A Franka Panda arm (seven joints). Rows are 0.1 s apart.
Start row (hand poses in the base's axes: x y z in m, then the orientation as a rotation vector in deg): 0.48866 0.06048 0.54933 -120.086 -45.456 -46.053
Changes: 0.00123 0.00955 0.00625 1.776 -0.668 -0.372; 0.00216 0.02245 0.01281 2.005 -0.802 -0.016; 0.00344 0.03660 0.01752 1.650 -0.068 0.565; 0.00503 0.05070 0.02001 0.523 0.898 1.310; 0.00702 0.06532 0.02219 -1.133 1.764 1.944; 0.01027 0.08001 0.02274 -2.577 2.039 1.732
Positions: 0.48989 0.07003 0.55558 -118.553 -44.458 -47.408; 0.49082 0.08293 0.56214 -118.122 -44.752 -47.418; 0.49210 0.09708 0.56685 -118.302 -45.132 -46.218; 0.49369 0.11118 0.56934 -119.118 -45.975 -44.487; 0.49568 0.12580 0.57152 -120.418 -47.053 -42.777; 0.49893 0.14049 0.57207 -121.864 -47.500 -42.213
